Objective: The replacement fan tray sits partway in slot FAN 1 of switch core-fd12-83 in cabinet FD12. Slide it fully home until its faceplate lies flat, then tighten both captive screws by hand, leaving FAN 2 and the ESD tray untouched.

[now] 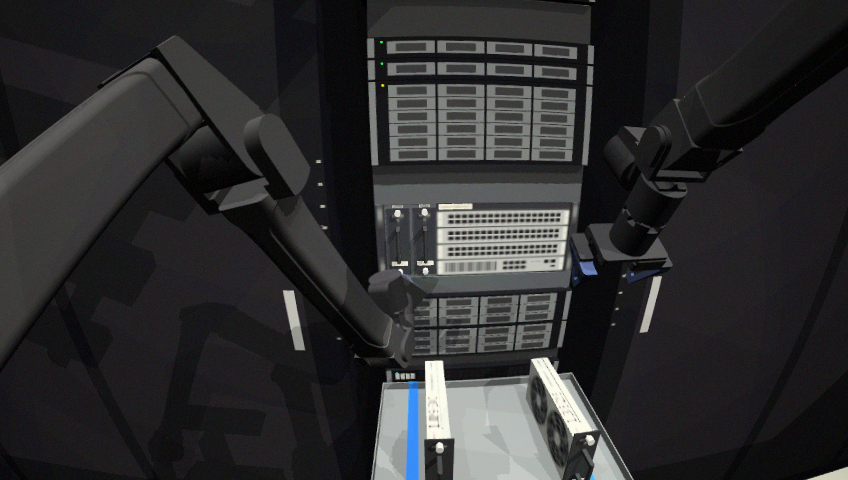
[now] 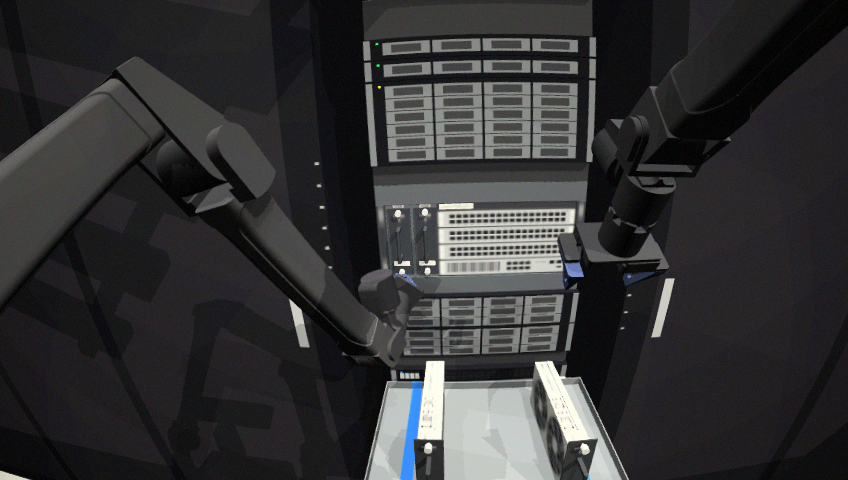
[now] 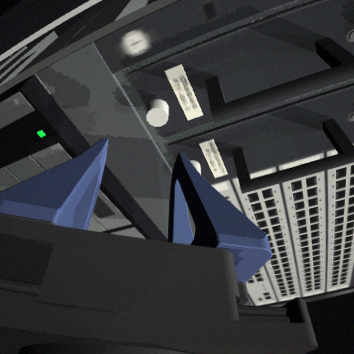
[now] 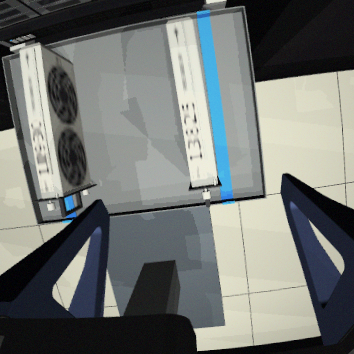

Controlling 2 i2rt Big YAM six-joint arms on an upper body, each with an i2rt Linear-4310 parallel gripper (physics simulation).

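The fan tray in the left fan slot point(image 1: 398, 237) point(image 2: 399, 237) point(image 3: 200, 75), taken as FAN 1, stands in the switch beside FAN 2 point(image 1: 424, 237) point(image 2: 426, 237) point(image 3: 232, 136). Whether its faceplate lies fully flat I cannot tell. Its upper screw point(image 1: 397, 213) point(image 2: 397, 213) and lower screw point(image 1: 399, 271) point(image 2: 402, 271) point(image 3: 157, 114) are white knobs; the lower one protrudes. My left gripper point(image 1: 412, 281) point(image 2: 409, 280) point(image 3: 141, 154) is partly open and empty, just below the lower screws; one finger partly covers FAN 2's lower knob. My right gripper point(image 1: 614, 274) point(image 2: 606, 278) point(image 4: 190, 194) is wide open and empty, right of the switch.
The ESD tray point(image 1: 487, 416) point(image 2: 487, 416) point(image 4: 140, 165) lies below, in front of the cabinet. It holds two fan modules, one at left point(image 1: 437, 404) point(image 2: 432, 404) and one at right point(image 1: 562, 404) point(image 2: 559, 404). Drive units sit above and below the switch.
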